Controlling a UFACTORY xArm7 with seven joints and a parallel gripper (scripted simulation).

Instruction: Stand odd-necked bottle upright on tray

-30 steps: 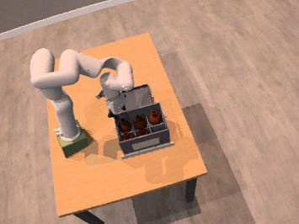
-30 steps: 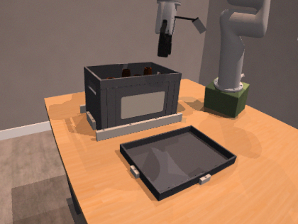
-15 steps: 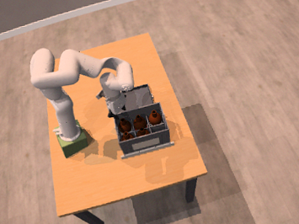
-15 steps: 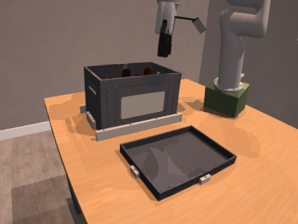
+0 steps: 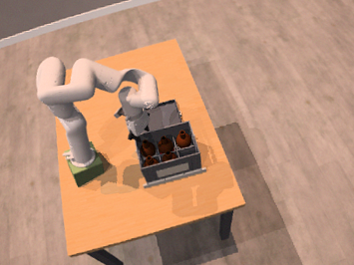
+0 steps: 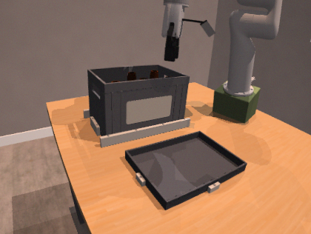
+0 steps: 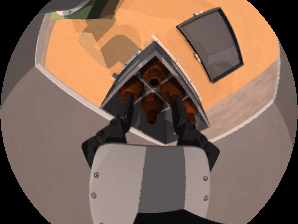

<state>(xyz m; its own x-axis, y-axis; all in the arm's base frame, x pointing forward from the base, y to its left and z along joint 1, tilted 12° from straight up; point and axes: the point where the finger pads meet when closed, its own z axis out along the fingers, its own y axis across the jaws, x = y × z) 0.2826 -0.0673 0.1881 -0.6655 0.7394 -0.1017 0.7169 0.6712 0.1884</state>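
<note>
My hand is 9 cm short of the crate, 5 cm to the left of it and 15 cm above it. From my hand the other things lie so: dark tray 9 cm ahead, 22 cm to the left, 23 cm below; then glass bottle 18 cm ahead, 1 cm to the right, 15 cm below.
</note>
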